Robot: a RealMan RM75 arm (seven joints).
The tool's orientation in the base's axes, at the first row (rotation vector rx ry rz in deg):
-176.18, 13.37, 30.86
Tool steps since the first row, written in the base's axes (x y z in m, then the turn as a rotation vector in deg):
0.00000, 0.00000, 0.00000, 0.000, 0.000, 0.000
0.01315, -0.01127, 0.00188, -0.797, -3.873, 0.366
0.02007, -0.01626, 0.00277, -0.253, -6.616, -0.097
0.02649, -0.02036, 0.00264, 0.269, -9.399, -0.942
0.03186, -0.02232, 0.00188, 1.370, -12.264, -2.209
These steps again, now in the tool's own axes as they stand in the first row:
0.00000, 0.00000, 0.00000, 0.000, 0.000, 0.000
0.01322, 0.00922, -0.00661, -0.305, 3.953, -0.217
0.02007, 0.01314, -0.00997, 0.754, 6.578, -0.066
0.02668, 0.01624, -0.01216, 1.928, 9.240, 0.451
0.03221, 0.01737, -0.01333, 3.795, 11.891, 1.167

